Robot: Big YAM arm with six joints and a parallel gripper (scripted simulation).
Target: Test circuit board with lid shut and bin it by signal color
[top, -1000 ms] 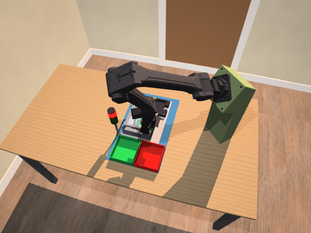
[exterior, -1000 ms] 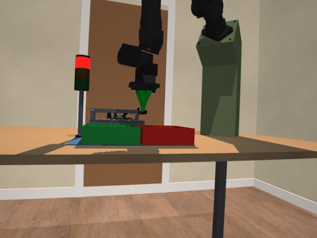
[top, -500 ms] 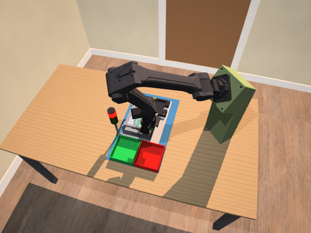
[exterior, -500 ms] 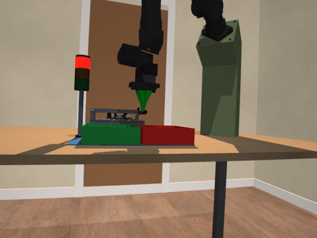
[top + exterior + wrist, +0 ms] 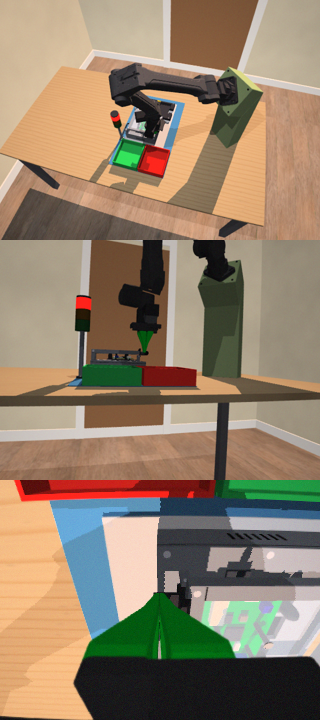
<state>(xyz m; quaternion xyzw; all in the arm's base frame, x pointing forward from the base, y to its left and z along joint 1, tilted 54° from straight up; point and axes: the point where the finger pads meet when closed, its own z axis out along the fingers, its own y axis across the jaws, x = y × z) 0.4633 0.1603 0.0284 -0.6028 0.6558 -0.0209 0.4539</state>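
Right now my hand is 1 cm short of the latch hook and 1 cm above it. The rest, counted from my hand: tester plate 9 cm ahead, 4 cm to the right, 3 cm below; green circuit board 8 cm ahead, 4 cm to the right, 3 cm below; tester lid 9 cm ahead, 5 cm to the right, 1 cm below.
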